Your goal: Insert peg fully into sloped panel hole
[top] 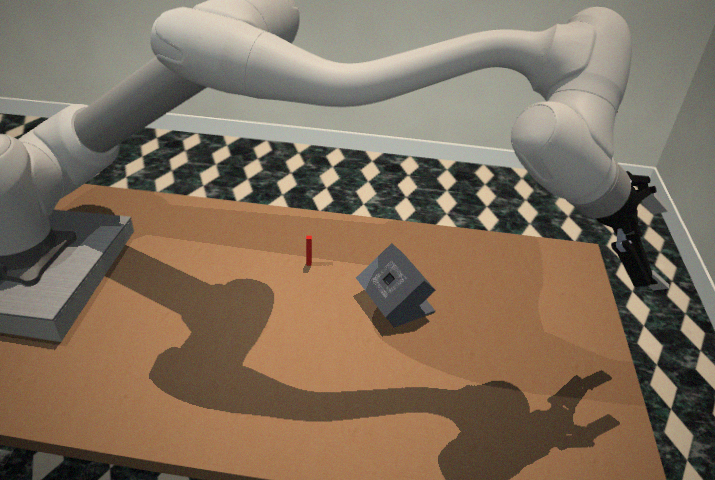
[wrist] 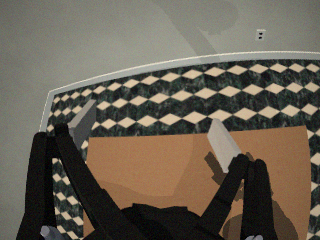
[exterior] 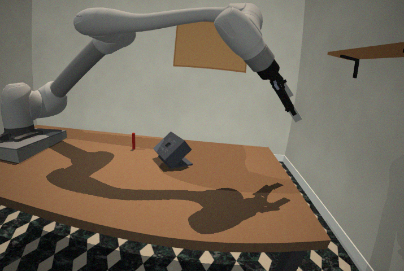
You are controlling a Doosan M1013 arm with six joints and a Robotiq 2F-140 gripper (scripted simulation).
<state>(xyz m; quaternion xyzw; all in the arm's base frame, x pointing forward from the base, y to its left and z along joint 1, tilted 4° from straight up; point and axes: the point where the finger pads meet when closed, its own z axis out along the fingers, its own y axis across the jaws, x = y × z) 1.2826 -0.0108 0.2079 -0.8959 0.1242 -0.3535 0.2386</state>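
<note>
Right now the red peg is 660 mm behind my hand, 260 mm below it and 160 mm to the left of it.
</note>
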